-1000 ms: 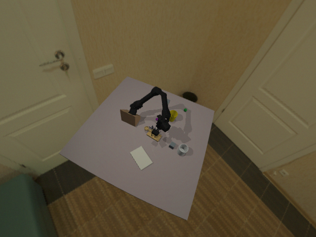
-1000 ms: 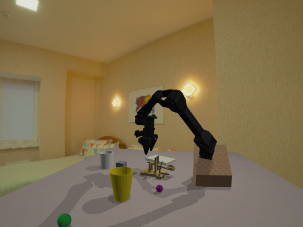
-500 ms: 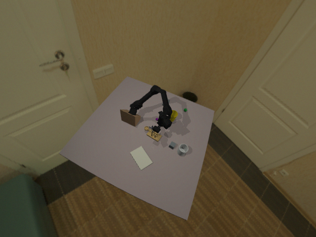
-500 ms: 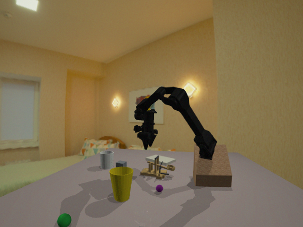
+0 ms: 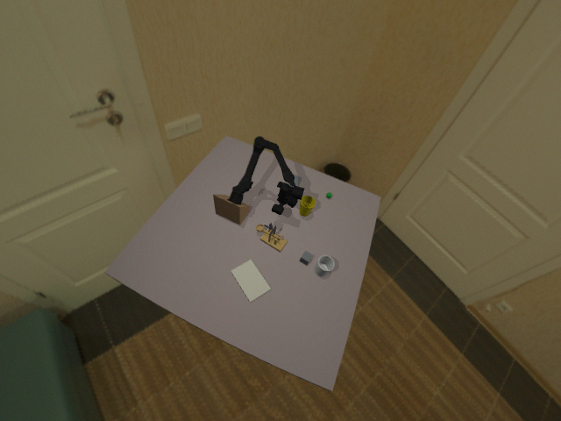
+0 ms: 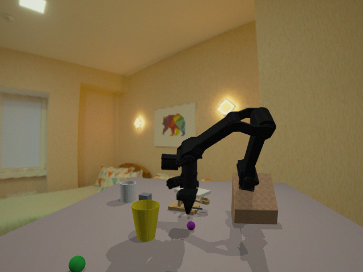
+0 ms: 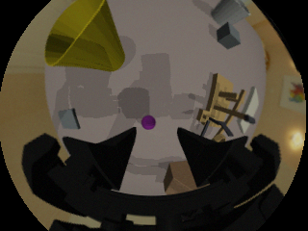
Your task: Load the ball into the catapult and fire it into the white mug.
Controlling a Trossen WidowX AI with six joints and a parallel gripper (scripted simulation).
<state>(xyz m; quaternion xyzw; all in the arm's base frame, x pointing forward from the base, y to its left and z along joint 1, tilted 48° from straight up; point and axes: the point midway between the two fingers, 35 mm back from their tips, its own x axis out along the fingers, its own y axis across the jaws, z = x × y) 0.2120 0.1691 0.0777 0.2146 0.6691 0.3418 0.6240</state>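
The purple ball is 1 cm behind my gripper tip, 1 cm to the left of it and 5 cm below it. The rest, counted from my gripper tip: yellow cup 12 cm ahead, 12 cm to the left, 4 cm below; then wooden catapult 3 cm ahead, 16 cm to the right, 2 cm below; then flat grey tile 6 cm behind, 31 cm to the left, 6 cm below.
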